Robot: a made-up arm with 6 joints.
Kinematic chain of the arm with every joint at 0, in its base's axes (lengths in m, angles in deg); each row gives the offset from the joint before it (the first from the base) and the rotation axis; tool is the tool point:
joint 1: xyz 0 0 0.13 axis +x
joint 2: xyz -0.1 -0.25 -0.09 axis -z
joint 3: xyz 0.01 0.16 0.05 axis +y
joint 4: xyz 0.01 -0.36 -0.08 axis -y
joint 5: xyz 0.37 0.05 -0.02 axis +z
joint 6: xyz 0.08 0 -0.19 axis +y
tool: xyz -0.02 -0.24 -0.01
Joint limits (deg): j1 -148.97..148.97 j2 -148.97..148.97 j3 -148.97..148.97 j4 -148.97..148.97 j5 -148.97..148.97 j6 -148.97..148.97
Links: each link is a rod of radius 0.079 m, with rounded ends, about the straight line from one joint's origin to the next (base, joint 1, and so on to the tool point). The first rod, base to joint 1, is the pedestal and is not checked.
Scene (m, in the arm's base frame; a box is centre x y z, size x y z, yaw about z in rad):
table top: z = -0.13
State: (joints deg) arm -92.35 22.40 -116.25 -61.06 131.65 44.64
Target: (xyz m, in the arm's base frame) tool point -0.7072 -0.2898 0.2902
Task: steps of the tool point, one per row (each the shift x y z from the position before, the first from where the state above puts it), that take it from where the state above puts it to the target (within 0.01 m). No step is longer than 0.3 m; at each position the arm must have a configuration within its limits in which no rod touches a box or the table.
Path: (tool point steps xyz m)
1: -0.1073 0.0973 0.0091
2: -0.1553 0.0564 0.0319
3: -0.1876 -0.0027 0.0418
4: -0.1993 -0.0708 0.0315
5: -0.1875 -0.1345 -0.0018
6: -0.1530 -0.1803 -0.0542
7: -0.0993 -0.1975 -0.1160
8: -0.0332 -0.1815 -0.1738

